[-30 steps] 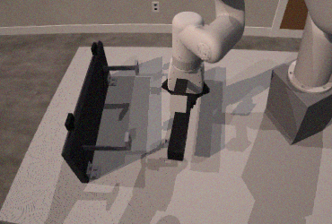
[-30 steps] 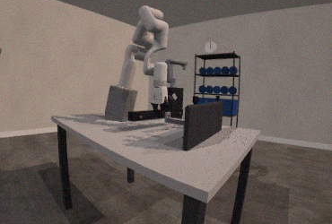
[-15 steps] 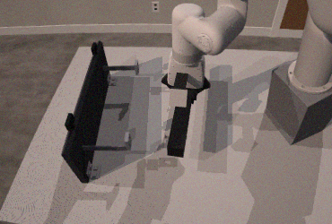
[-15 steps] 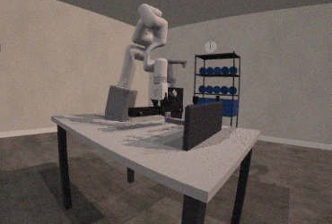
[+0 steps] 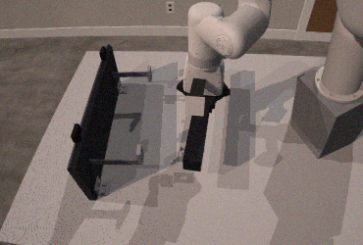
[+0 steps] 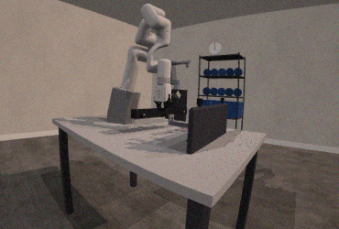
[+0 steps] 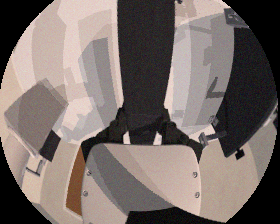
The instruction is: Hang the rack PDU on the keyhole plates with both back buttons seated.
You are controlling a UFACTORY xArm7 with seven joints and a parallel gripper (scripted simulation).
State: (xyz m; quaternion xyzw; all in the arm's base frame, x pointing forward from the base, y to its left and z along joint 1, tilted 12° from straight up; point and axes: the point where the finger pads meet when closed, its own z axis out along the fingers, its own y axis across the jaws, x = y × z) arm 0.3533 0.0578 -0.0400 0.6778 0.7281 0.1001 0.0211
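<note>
My gripper is now 2 cm short of the rack PDU and 1 cm above it. From my hand the other things lie so: back panel (28 cm ahead, 8 cm to the left, 4 cm below).
</note>
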